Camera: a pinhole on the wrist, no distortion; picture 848 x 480 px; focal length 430.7 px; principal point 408.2 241.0 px. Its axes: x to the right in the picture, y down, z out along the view. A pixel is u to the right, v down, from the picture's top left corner.
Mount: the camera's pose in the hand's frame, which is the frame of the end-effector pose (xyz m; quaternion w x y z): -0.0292 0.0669 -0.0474 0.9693 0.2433 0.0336 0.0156
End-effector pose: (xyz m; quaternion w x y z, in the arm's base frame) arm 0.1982 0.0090 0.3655 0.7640 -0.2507 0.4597 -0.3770
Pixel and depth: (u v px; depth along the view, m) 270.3 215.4 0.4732
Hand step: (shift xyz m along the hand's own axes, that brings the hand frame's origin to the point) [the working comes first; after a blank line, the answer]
In the camera's frame: -0.1515 -0.0281 0.4732

-0.1455 -0.1876 0.3641
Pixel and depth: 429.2 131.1 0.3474
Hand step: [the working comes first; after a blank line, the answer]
In the camera's frame: 0.0169 -0.0886 0.3474

0.0142 -0.1739 0.2152
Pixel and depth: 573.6 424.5 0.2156
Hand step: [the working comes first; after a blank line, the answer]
In the camera's frame: 0.0828 0.0919 0.2156

0.0678 0.0502 0.1808
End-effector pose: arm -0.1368 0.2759 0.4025 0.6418 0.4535 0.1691 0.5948
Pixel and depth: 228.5 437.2 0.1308
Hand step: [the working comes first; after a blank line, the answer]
In the camera's frame: -0.0546 0.0596 0.1308

-0.0749 0.0553 0.0989
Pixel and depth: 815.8 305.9 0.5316
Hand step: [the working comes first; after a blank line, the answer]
In the camera's frame: 0.5031 0.0801 0.5316

0.5101 -0.0892 0.4290
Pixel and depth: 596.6 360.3 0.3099
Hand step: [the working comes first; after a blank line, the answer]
In the camera's frame: 0.1356 0.0858 0.3099

0.1273 0.0030 0.2579
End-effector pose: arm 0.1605 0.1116 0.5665 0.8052 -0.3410 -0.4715 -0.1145
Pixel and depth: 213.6 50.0 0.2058
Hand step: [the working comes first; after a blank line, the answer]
In the camera's frame: -0.0930 -0.0913 0.2058

-0.1057 -0.1147 0.0958
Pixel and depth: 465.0 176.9 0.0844
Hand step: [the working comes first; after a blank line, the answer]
In the camera's frame: 0.0111 -0.0126 0.0844

-0.0118 0.0166 0.0202
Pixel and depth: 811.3 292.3 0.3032
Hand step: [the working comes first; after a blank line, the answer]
In the camera's frame: 0.2838 0.0361 0.3032

0.2753 -0.0307 0.2200
